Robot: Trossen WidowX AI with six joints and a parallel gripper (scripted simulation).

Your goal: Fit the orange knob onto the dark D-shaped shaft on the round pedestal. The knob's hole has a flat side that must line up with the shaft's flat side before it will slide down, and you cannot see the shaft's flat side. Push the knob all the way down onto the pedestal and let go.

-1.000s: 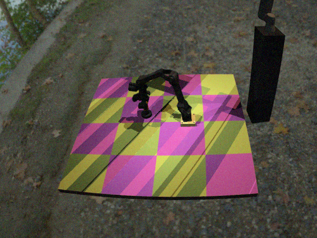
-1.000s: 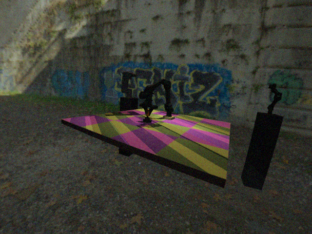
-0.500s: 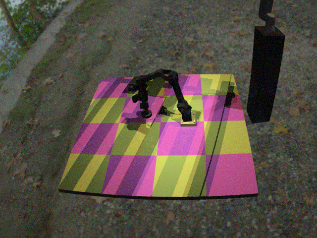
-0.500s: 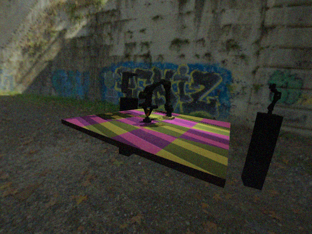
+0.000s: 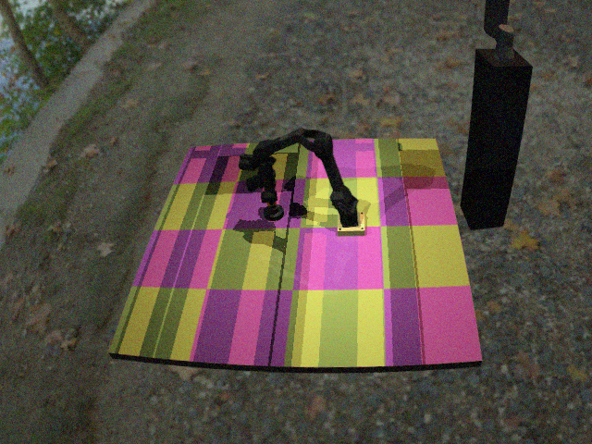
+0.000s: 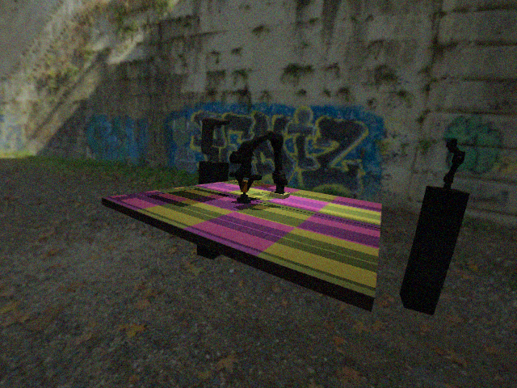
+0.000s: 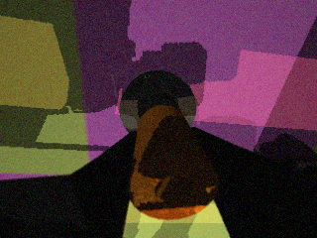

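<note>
My gripper tip is 4 cm above the pedestal. Also, from my gripper tip: orange knob (2 cm above).
</note>
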